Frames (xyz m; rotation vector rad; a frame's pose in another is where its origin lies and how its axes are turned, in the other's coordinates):
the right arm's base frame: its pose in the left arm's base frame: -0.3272 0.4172 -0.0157 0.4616 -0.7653 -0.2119
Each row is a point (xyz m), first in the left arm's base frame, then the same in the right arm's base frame.
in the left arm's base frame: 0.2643 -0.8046 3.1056
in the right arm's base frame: 2.7673 0.4185 1.9370
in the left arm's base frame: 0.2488 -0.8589 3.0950
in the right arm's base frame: 2.7687 0.3654 1.9589
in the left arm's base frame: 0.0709 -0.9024 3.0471
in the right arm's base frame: 2.6287 0.3010 2.0688
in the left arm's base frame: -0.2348 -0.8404 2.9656
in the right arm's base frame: 2.3410 0.3111 2.2139
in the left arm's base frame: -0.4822 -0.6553 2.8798
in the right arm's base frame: 2.0489 0.4286 2.2752
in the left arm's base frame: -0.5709 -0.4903 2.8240
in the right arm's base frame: 1.8945 0.5456 2.2495
